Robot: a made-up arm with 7 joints.
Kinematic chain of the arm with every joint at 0, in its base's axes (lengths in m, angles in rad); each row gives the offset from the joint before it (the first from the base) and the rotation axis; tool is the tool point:
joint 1: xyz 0 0 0 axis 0 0.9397 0.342
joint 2: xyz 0 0 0 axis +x
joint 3: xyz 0 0 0 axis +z
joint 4: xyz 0.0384 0 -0.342 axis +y
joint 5: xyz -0.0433 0 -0.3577 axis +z
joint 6: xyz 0 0 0 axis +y
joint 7: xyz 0 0 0 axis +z
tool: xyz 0 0 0
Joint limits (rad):
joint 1: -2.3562..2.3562
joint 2: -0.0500..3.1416
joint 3: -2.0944..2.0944
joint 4: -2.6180..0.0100
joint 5: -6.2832..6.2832
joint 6: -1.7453..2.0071
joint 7: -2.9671..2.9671
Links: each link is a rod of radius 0.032 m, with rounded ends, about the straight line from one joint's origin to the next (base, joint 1, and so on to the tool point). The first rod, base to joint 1, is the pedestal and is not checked.
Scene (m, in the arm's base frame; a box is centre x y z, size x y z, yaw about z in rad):
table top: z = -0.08
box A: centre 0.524 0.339 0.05 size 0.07 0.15 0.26 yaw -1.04
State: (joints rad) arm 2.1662 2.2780 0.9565 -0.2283 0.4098 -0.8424 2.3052
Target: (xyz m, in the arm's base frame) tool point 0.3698 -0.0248 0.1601
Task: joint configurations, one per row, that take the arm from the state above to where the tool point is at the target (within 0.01 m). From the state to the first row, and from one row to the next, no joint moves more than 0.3 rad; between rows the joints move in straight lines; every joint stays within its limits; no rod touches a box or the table.
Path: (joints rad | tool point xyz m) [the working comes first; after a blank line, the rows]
Joints at the target: 1.3038 2.3113 1.7259 -2.1540 0.4098 -0.8424 2.3052
Straight joint move there: touches box A, the table top.

1: 1.9220 2.2288 1.2318 -0.4885 0.4451 -0.7949 2.2628 | 0.3162 0.6218 0.0397
2: 1.6777 2.1796 1.5071 -0.7487 0.4804 -0.7475 2.2204 | 0.4000 0.5352 0.1321
3: 1.4335 2.1303 1.7824 -1.0089 0.5157 -0.7000 2.1780 | 0.4099 0.4196 0.2847
4: 1.1893 2.0811 2.0577 -1.2691 0.5510 -0.6525 2.1356 | 0.3062 0.2999 0.4368
5: 1.1033 2.2602 1.8849 -1.3628 0.6186 -0.6620 2.1752 | 0.3874 0.1809 0.4137
6: 1.0173 2.4393 1.7120 -1.4566 0.6862 -0.6715 2.2148 | 0.4353 0.0537 0.3743
7: 1.1128 2.3966 1.7166 -1.6890 0.5941 -0.7284 2.2449 | 0.4299 0.0215 0.3021
8: 1.2083 2.3539 1.7213 -1.9215 0.5019 -0.7854 2.2751 | 0.4079 -0.0049 0.2293
9: 1.3038 2.3113 1.7259 -2.1540 0.4098 -0.8424 2.3052 | 0.3698 -0.0248 0.1601

